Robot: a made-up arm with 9 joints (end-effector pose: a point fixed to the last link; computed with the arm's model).
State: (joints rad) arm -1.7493 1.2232 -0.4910 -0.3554 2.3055 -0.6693 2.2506 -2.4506 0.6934
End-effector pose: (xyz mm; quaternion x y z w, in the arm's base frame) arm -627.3 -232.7 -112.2 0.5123 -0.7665 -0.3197 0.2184
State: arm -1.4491 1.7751 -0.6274 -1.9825 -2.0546 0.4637 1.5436 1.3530 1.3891
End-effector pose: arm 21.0 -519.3 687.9 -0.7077 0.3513 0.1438 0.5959
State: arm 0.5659 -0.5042 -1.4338 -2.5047 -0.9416 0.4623 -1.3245 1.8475 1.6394
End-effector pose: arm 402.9 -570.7 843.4 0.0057 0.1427 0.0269 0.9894
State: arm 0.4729 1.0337 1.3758 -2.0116 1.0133 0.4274 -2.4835 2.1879 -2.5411
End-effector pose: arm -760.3 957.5 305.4 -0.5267 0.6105 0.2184 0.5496
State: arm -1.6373 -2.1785 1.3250 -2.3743 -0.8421 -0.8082 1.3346 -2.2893 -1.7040
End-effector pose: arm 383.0 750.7 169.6 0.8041 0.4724 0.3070 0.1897
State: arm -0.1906 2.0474 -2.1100 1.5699 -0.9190 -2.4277 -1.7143 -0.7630 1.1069
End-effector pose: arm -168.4 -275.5 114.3 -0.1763 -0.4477 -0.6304 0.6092
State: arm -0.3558 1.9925 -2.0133 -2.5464 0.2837 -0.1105 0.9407 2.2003 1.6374
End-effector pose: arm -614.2 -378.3 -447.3 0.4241 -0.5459 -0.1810 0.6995
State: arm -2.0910 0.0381 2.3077 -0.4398 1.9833 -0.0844 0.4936 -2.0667 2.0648
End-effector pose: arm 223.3 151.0 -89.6 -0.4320 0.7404 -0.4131 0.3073
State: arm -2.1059 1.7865 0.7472 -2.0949 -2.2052 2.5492 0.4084 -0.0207 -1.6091
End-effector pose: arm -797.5 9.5 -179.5 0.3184 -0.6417 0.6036 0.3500
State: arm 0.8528 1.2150 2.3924 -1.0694 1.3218 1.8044 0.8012 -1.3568 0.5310
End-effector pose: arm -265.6 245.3 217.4 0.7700 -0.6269 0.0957 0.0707
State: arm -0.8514 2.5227 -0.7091 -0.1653 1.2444 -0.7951 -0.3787 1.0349 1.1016
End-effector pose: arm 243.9 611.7 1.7 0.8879 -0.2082 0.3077 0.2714
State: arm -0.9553 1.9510 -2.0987 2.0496 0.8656 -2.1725 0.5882 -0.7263 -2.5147
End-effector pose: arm -163.1 191.2 -184.2 0.1510 0.0764 -0.0745 0.9828
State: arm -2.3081 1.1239 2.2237 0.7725 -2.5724 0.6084 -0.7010 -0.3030 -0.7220
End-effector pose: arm 923.9 510.5 37.0 0.6809 0.5300 -0.3186 0.3923
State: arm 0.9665 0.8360 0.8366 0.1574 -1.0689 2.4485 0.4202 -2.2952 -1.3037
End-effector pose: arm -315.6 252.5 -167.8 0.6929 -0.0219 -0.7205 0.0163
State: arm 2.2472 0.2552 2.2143 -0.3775 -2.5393 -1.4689 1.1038 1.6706 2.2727
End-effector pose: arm 106.2 1006.1 332.7 0.7762 -0.6247 -0.0822 0.0236
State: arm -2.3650 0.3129 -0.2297 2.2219 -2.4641 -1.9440 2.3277 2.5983 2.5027
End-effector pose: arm -602.5 -760.4 583.0 0.9300 0.1243 -0.1949 0.2857
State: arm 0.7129 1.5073 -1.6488 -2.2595 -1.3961 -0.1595 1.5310 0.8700 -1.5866
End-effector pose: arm -1234.8 48.4 762.1 0.6161 -0.2600 0.6651 0.3322
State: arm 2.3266 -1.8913 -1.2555 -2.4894 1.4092 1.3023 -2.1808 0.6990 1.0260
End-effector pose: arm -548.1 -727.0 -201.3 0.1053 -0.8213 -0.5526 0.0947
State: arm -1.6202 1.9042 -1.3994 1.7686 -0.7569 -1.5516 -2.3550 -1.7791 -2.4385
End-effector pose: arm -468.8 -447.8 -115.1 -0.5727 0.0466 0.7808 0.2455
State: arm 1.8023 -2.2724 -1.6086 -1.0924 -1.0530 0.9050 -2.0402 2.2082 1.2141
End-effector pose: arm -161.5 373.7 -71.8 -0.4140 0.0778 0.8422 0.3366
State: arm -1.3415 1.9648 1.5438 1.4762 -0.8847 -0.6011 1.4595 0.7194 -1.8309
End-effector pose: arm 980.5 162.4 -214.0 0.6383 0.7329 -0.2353 0.0079
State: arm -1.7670 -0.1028 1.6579 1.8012 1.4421 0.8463 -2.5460 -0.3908 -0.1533
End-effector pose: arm 628.1 -237.4 1018.9 0.1698 -0.5743 -0.3488 0.7209
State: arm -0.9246 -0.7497 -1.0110 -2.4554 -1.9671 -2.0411 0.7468 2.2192 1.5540
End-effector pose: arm -341.2 767.5 433.4 -0.5770 -0.4360 -0.3729 0.5813
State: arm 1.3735 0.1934 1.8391 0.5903 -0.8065 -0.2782 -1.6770 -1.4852 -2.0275
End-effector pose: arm -92.4 -17.4 582.0 0.3302 -0.5912 -0.5938 0.4346
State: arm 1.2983 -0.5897 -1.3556 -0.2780 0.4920 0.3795 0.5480 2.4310 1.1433
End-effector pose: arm -3.3 36.0 -103.3 0.8636 -0.1485 -0.3806 0.2954
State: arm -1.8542 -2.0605 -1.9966 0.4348 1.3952 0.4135 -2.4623 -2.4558 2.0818
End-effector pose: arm -123.6 -197.2 69.6 -0.1380 0.2449 -0.9251 0.2552
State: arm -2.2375 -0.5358 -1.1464 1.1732 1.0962 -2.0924 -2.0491 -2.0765 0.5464
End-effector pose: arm -127.8 -61.4 807.9 0.2560 0.2492 -0.4417 0.8230
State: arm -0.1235 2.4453 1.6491 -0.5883 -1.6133 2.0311 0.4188 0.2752 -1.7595
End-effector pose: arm 794.6 -477.2 -473.9 -0.7895 -0.2801 -0.1924 0.5111
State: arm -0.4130 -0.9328 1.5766 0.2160 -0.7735 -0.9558 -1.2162 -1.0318 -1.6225
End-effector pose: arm 359.6 374.9 579.0 0.6012 0.1498 -0.1893 0.7618
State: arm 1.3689 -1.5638 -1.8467 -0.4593 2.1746 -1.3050 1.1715 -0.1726 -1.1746
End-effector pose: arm 314.5 545.3 223.3 0.3574 -0.2771 0.3269 0.8298
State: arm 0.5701 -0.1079 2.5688 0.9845 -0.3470 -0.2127 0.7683 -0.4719 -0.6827
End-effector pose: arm -440.1 -249.7 56.1 -0.1172 0.3100 0.8767 0.3487
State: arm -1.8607 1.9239 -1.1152 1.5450 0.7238 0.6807 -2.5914 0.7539 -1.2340
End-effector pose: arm -1020.7 -825.1 125.3 0.6632 -0.4753 0.5572 0.1542
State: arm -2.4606 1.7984 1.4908 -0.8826 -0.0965 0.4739 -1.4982 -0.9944 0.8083
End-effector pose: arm -141.1 -477.6 67.5 -0.8429 0.3279 -0.2922 0.3109
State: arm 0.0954 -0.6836 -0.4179 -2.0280 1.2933 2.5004 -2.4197 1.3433 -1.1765
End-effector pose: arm -126.1 828.9 979.4 0.2145 0.7268 0.4661 0.4566
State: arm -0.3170 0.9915 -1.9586 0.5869 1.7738 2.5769 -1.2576 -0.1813 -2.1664
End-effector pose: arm 140.0 -261.5 119.1 -0.5468 -0.2193 -0.4740 0.6544
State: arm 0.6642 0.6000 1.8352 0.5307 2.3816 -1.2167 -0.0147 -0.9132 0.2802
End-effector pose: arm -583.4 -282.9 569.9 -0.8572 -0.0218 -0.2685 0.4390
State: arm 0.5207 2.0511 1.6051 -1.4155 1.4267 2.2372 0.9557 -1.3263 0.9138
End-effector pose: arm -257.7 82.2 -135.9 -0.8311 0.3283 -0.1760 0.4130
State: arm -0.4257 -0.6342 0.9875 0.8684 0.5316 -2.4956 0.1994 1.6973 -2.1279
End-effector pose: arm 596.3 753.1 793.0 0.2578 0.9512 0.1061 0.1324
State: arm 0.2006 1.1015 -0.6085 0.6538 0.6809 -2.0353 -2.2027 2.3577 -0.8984
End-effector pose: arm -1031.8 -82.1 -288.8 -0.5101 -0.0358 0.8414 0.1748
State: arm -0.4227 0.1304 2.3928 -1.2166 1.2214 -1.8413 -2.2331 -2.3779 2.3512
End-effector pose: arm 45.4 -96.0 1.5 -0.9099 -0.0549 -0.1437 0.3852
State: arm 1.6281 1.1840 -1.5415 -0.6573 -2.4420 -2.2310 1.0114 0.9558 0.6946
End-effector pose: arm 51.7 324.2 1165.7 0.1372 -0.7310 0.5828 0.3274
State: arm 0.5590 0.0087 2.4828 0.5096 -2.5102 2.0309 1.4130 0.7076 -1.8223
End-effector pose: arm -12.8 -433.2 1381.9 0.4388 -0.5716 -0.5319 0.4447
